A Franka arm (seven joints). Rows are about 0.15 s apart.
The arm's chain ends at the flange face. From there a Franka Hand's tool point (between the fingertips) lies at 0.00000 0.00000 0.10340 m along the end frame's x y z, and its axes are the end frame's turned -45 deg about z.
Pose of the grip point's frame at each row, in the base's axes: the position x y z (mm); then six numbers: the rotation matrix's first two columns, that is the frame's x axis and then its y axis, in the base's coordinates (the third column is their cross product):
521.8 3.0 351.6 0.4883 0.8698 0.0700 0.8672 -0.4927 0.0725
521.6 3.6 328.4 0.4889 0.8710 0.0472 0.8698 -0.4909 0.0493
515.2 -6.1 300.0 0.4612 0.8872 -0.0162 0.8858 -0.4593 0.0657
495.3 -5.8 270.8 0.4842 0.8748 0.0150 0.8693 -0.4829 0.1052
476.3 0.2 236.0 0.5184 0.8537 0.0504 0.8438 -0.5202 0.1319
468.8 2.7 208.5 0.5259 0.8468 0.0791 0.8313 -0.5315 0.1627
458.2 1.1 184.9 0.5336 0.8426 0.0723 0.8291 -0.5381 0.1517
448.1 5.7 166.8 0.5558 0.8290 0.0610 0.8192 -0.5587 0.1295
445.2 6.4 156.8 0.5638 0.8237 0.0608 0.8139 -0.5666 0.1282
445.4 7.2 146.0 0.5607 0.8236 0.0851 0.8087 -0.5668 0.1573
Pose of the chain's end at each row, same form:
511.7 0.4 454.5 0.9585 0.2666 0.1008 0.2679 -0.9634 0.0018
514.8 1.8 431.6 0.9607 0.2688 0.0682 0.2693 -0.9630 0.0015
509.9 -1.5 403.2 0.9525 0.3026 0.0350 0.3002 -0.9521 0.0579
485.0 -1.9 373.6 0.9571 0.2771 0.0850 0.2723 -0.9600 0.0638
461.9 2.9 338.4 0.9632 0.2358 0.1289 0.2301 -0.9715 0.0576
450.2 4.7 310.2 0.9597 0.2230 0.1710 0.2160 -0.9746 0.0591
441.0 3.3 286.8 0.9636 0.2153 0.1584 0.2090 -0.9763 0.0561
433.5 8.0 269.1 0.9723 0.1911 0.1347 0.1863 -0.9813 0.0484
430.7 8.8 259.2 0.9742 0.1818 0.1336 0.1768 -0.9831 0.0477
427.0 9.2 247.7 0.9683 0.1816 0.1714 0.1754 -0.9832 0.0511

